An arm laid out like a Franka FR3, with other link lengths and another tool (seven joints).
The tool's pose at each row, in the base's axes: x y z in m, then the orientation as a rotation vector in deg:
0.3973 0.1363 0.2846 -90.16 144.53 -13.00
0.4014 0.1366 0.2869 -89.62 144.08 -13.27
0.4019 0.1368 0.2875 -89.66 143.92 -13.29
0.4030 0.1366 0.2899 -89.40 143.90 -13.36
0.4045 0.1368 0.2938 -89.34 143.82 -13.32
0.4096 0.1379 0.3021 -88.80 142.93 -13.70
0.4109 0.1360 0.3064 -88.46 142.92 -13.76
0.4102 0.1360 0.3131 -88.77 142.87 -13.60
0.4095 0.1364 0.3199 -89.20 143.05 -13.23
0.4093 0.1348 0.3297 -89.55 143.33 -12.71
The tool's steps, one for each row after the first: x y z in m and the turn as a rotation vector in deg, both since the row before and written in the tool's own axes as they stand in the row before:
-0.0022 -0.0039 -0.0014 0.53 -0.42 0.18
-0.0004 -0.0005 -0.0005 0.07 -0.09 -0.07
-0.0005 -0.0016 -0.0021 0.13 -0.08 0.15
-0.0011 -0.0021 -0.0035 0.04 -0.10 0.02
-0.0038 -0.0058 -0.0069 0.79 -0.69 0.04
0.0008 -0.0030 -0.0038 0.15 -0.10 0.20
-0.0002 -0.0010 -0.0067 -0.16 0.01 -0.19
-0.0006 -0.0008 -0.0068 -0.42 0.13 -0.18
0.0008 -0.0028 -0.0095 -0.52 0.12 -0.09

